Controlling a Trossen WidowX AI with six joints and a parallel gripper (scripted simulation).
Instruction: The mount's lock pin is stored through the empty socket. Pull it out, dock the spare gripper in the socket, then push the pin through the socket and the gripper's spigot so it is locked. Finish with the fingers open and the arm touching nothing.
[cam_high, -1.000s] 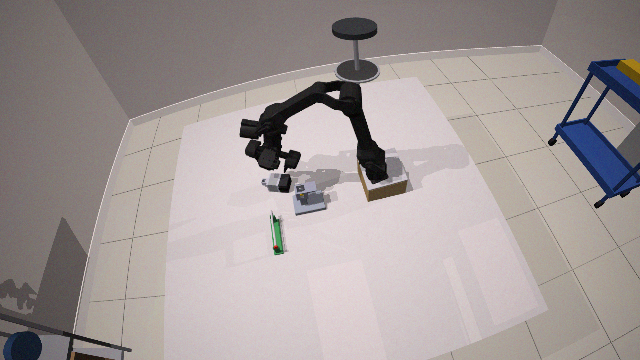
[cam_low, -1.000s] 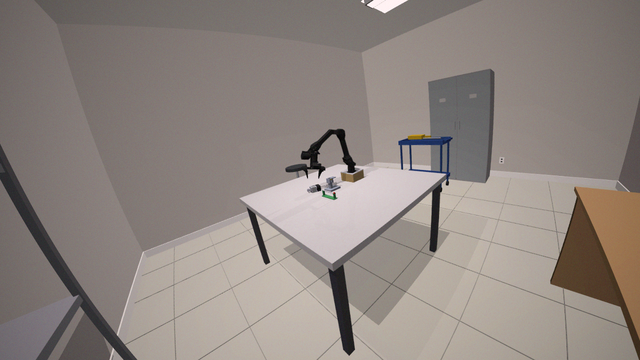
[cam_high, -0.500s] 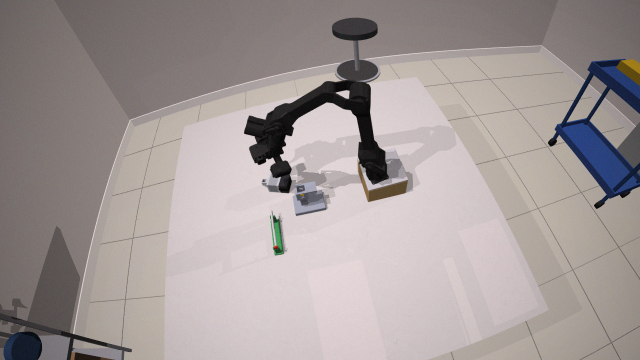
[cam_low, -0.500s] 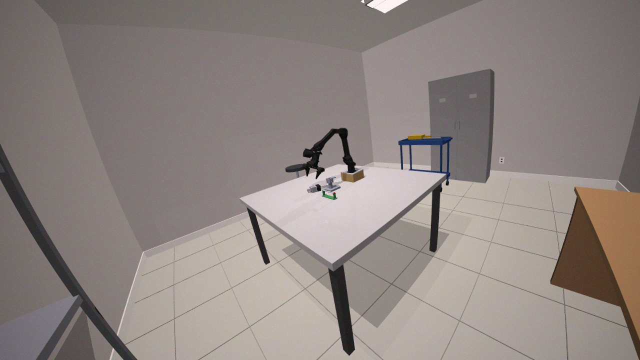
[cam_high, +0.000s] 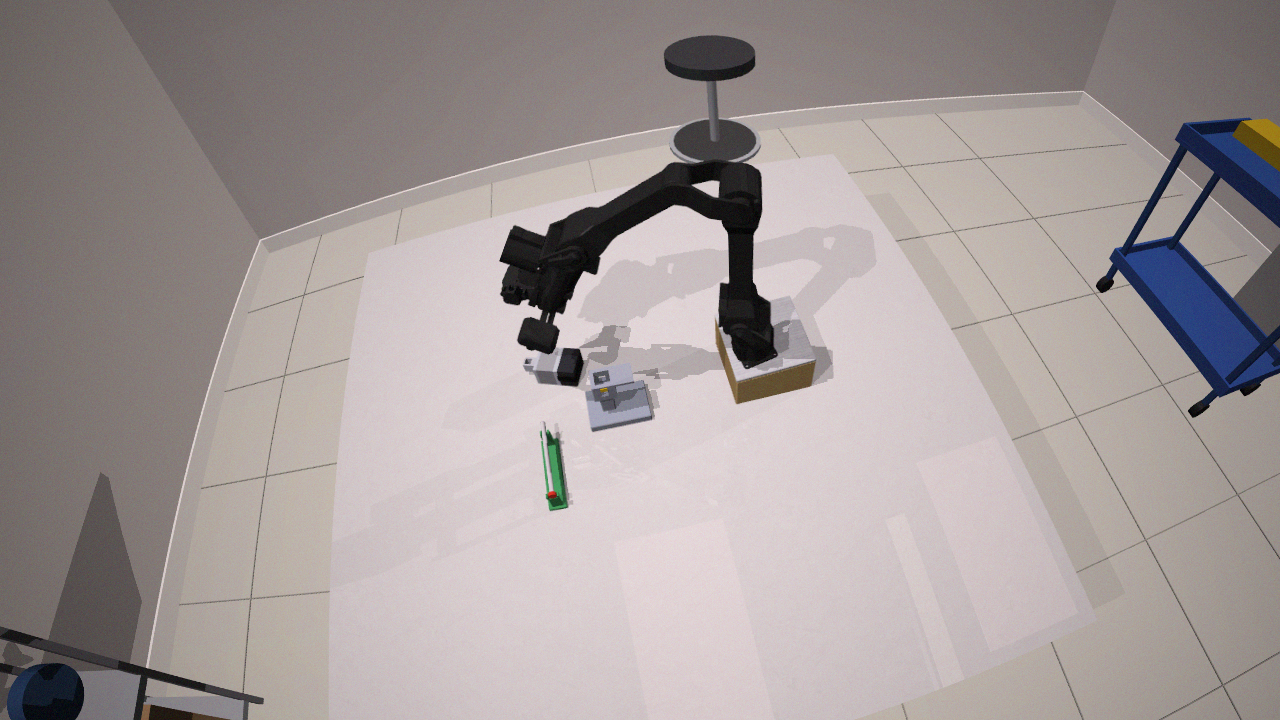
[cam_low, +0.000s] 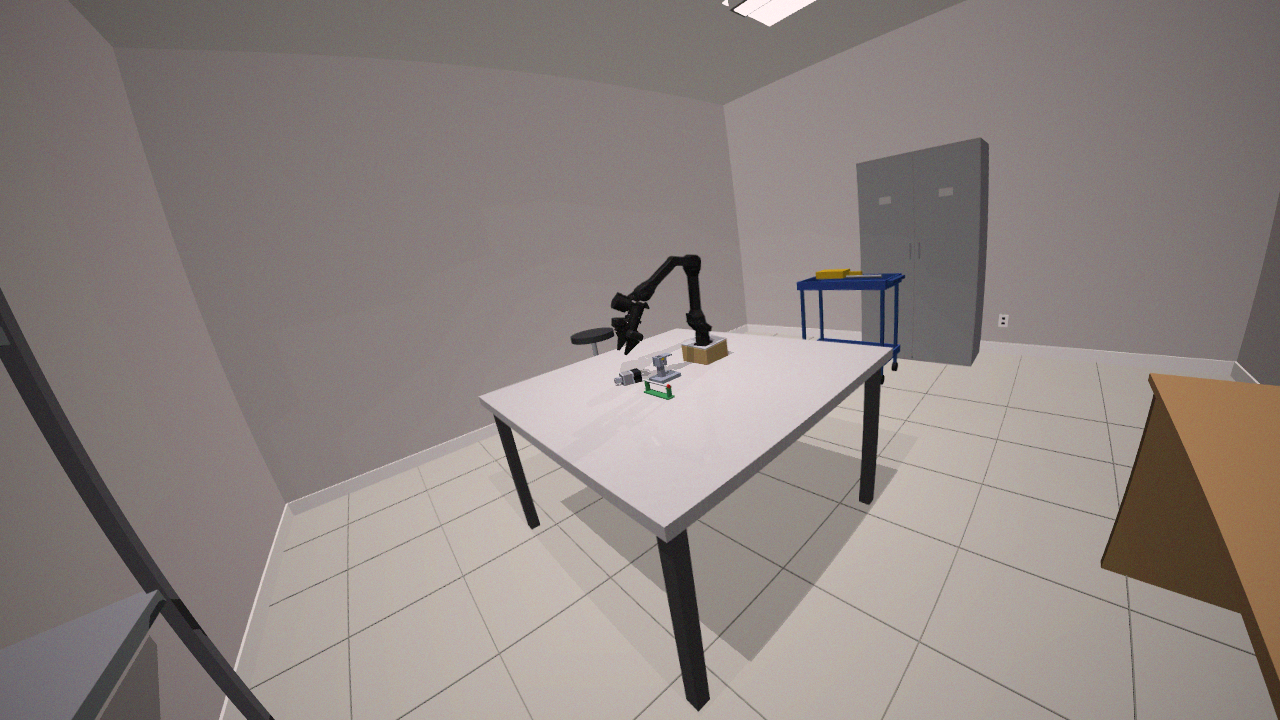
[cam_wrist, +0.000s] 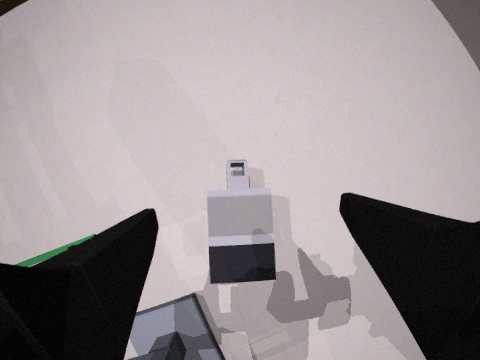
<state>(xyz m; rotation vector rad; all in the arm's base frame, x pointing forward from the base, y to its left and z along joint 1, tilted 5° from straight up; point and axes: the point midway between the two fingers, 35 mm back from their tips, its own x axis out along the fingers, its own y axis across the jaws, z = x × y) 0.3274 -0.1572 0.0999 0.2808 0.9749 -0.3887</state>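
Now: the spare gripper 110 mm below my gripper tip. Also, from my gripper tip: green pin rest (220 mm to the left, 110 mm below, 50 mm ahead); grey mount (130 mm to the left, 90 mm behind, 80 mm below).
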